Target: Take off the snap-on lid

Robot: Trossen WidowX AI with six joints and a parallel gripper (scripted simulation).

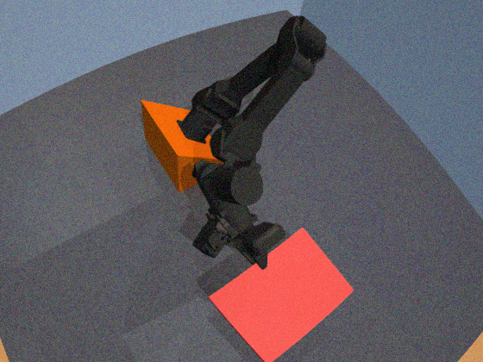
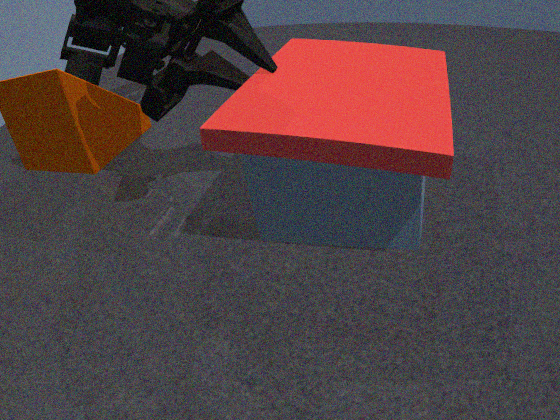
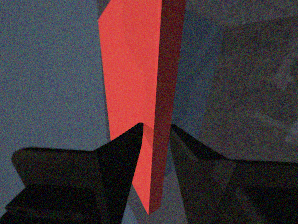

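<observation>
Right now my gripper tip is 80 mm short of the red lid and 10 mm to the right of it. The rest, counted from my gripper tip: pale blue storage box: 70 mm ahead, 60 mm below, 10 mm to the left.
</observation>
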